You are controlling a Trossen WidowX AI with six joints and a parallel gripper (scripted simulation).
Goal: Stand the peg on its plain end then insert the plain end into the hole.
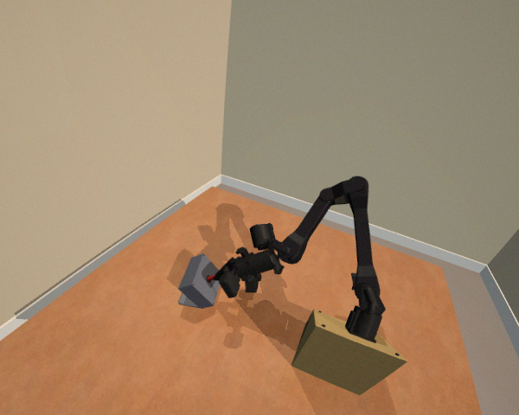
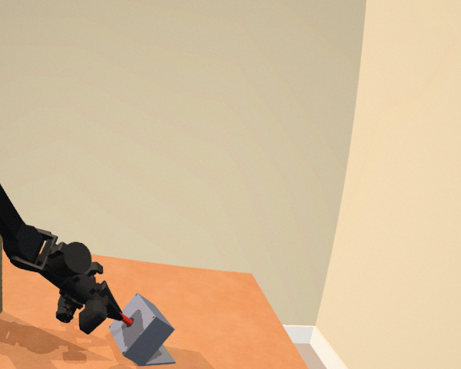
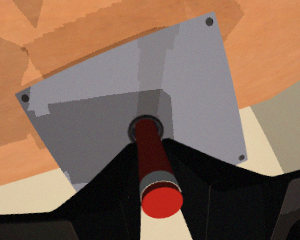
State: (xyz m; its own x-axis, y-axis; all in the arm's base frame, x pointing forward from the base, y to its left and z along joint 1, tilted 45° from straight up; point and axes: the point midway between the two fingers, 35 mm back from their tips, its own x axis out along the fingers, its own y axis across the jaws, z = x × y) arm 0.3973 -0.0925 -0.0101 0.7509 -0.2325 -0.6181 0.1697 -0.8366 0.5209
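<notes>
The grey sloped panel lies 40 mm ahead of my gripper tip, 30 mm below it and 10 mm to the left of it. Also, from my gripper tip: red peg 10 mm behind, 10 mm above.
</notes>
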